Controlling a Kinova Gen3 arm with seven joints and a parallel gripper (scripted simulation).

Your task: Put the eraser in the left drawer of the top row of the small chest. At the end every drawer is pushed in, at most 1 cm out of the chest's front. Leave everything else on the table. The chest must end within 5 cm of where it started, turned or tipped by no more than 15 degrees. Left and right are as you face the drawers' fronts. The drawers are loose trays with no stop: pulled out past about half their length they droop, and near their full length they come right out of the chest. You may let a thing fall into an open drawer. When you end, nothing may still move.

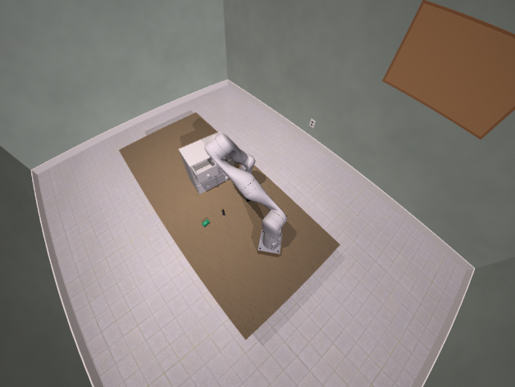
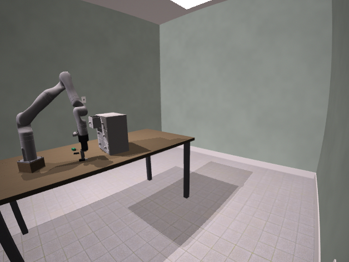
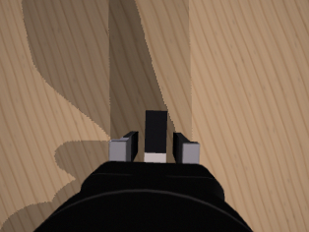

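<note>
The black stick-shaped object lies 200 mm to the left of my hand, 30 mm below it and 10 mm ahead of it. The rest, counted from my hand: green eraser: 330 mm to the left, 30 mm below, 30 mm ahead.
</note>
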